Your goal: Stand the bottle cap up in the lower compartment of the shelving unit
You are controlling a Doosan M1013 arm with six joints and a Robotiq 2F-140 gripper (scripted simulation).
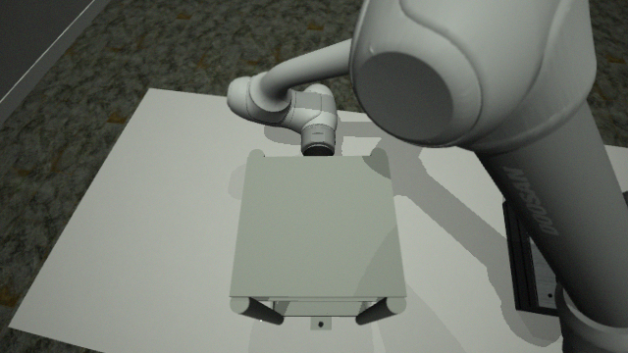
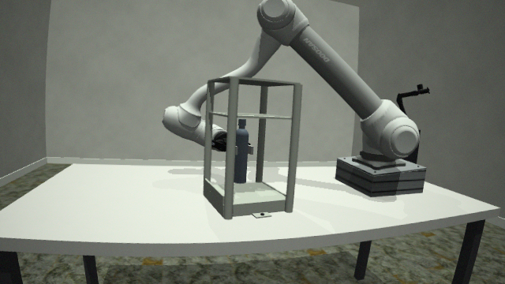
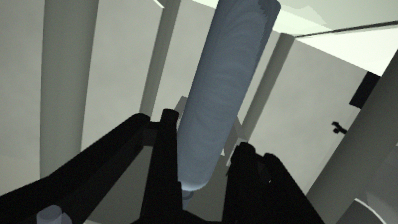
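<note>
Right now my hand is 6 cm to the right of the shelving unit, 3 cm below it and 1 cm past it.
</note>
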